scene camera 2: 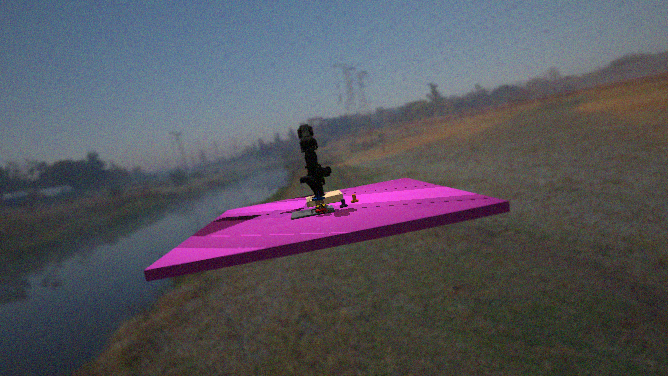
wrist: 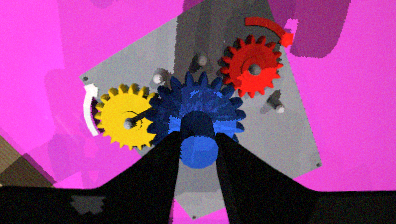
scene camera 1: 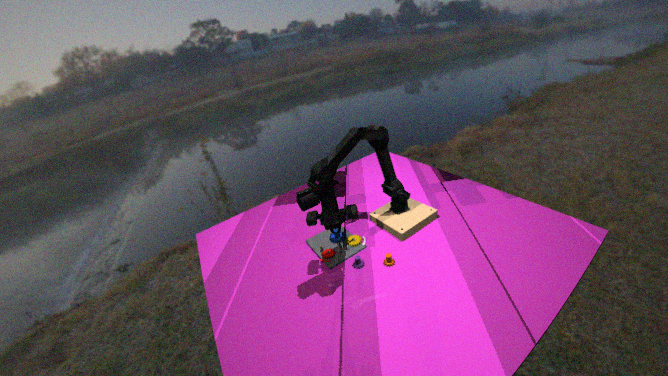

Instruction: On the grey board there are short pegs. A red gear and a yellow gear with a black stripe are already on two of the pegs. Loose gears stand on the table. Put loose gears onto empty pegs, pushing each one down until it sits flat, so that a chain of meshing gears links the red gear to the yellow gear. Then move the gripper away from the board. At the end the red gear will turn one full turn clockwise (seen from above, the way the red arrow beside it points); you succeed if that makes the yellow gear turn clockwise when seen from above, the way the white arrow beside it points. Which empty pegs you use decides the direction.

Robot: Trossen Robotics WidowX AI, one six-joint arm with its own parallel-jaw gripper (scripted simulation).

Labels:
My gripper point(scene camera 1: 336, 232) carries a blue gear point(wrist: 198, 110).

